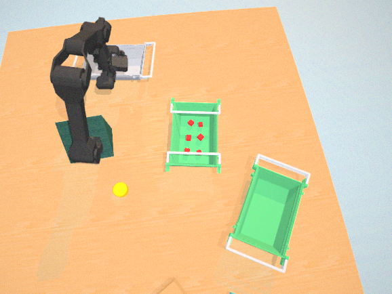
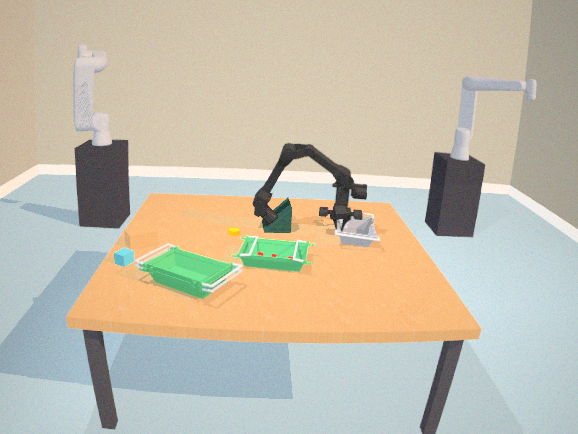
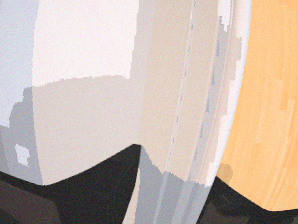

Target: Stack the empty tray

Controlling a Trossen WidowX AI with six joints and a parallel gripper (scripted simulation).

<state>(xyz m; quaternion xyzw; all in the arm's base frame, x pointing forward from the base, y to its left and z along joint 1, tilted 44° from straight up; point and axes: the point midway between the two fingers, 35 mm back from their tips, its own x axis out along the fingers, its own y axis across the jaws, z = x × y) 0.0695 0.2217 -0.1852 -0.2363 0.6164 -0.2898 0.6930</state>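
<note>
The grey tray lies 10 mm ahead of my gripper tip, 70 mm to the left of it and 30 mm above it. From my gripper tip the other things lie so: yellow disc 20 mm ahead, 450 mm to the right, 10 mm below; then tan box 190 mm ahead, 820 mm to the right, 10 mm above; then cyan cube 370 mm ahead, 840 mm to the right.
</note>
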